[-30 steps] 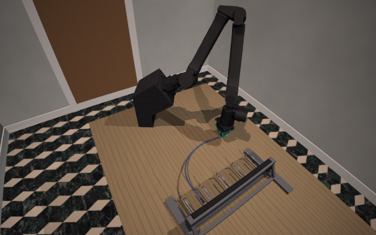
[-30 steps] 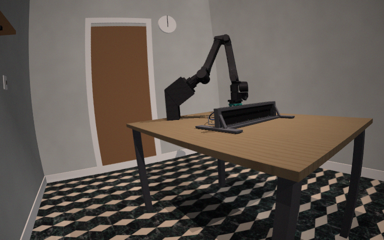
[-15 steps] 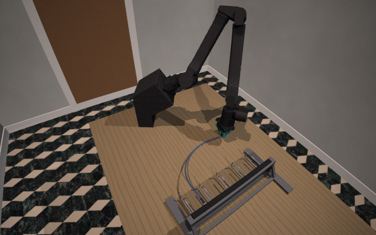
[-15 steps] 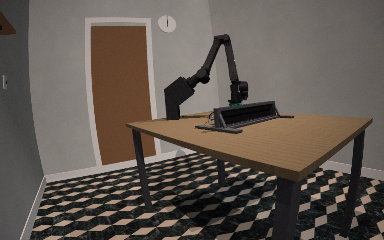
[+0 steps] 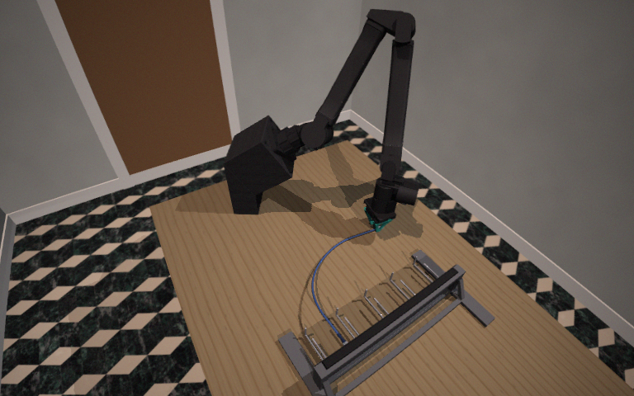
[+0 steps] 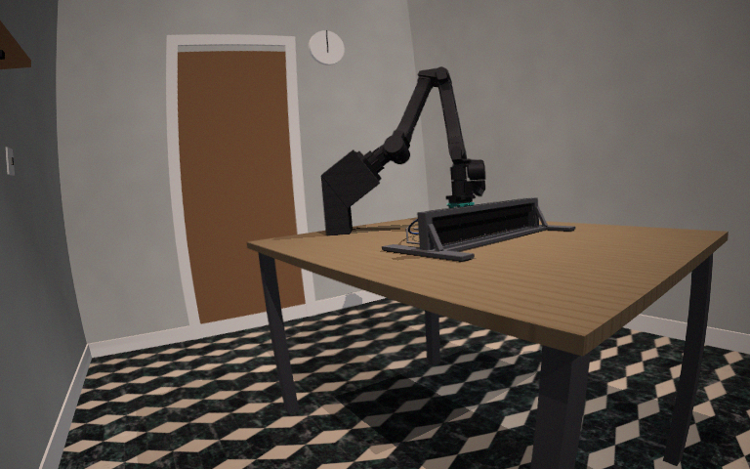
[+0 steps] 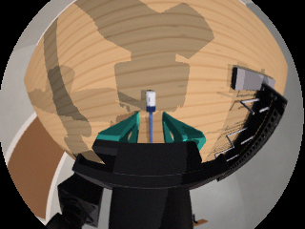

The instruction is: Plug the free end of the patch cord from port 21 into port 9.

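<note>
Now: hand 2 cm to the right of the plug and 2 cm above it.
</note>
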